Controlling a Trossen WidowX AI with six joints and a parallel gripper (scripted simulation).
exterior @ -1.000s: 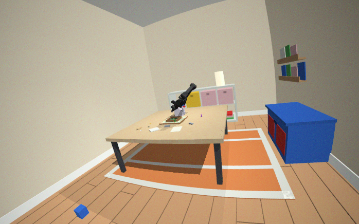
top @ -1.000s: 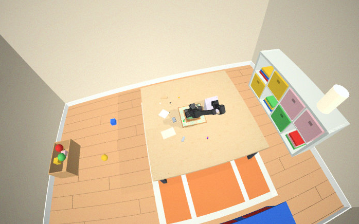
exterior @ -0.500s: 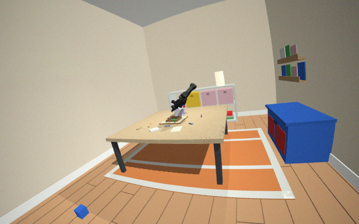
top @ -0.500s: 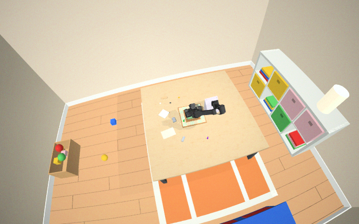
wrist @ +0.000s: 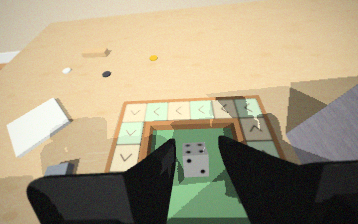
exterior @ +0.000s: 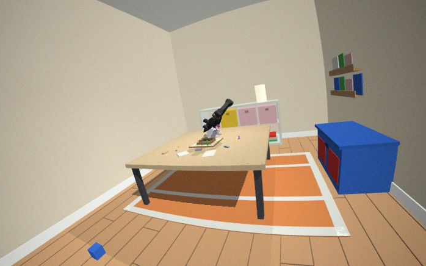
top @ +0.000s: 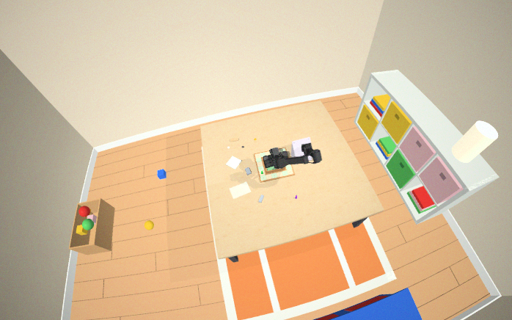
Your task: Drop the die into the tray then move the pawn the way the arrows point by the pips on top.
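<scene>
The green pawn is 110 mm ahead of my gripper tip, 100 mm below it and 80 mm to the left of it. Also, from my gripper tip: grey block (220 mm ahead, 120 mm below, 30 mm to the left); then green dice tray (120 mm below); then white die (60 mm below).
</scene>
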